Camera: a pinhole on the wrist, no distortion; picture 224 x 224 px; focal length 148.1 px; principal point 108.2 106.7 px. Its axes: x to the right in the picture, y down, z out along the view. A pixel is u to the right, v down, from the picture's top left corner.
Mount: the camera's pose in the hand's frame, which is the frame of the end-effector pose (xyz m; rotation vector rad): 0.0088 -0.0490 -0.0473 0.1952 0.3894 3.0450
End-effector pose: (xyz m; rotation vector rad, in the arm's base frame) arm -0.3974 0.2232 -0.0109 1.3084 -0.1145 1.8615
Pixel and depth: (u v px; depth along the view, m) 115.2 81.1 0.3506
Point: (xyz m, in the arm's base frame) -0.2639 0.0456 0.1838
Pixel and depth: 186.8 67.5 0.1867
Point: -0.3297 0.0876 0.0174
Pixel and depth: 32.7 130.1 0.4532
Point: -0.1328 0.2174 0.3903
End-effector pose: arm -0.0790 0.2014 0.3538 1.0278 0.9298 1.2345
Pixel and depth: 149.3 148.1 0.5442
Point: 0.4330 0.0691 0.4586
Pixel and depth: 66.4 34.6 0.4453
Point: 0.1658 0.3815 0.6896
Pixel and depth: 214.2 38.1 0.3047
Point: 0.0760 0.0257 0.5947
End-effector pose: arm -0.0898 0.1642 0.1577 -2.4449 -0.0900 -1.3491
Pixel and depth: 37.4 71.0 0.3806
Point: 0.2906 0.1159 0.1955
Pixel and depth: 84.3 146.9 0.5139
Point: 0.3612 0.3623 0.0717
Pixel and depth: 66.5 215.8 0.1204
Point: -0.0136 0.2879 0.1892
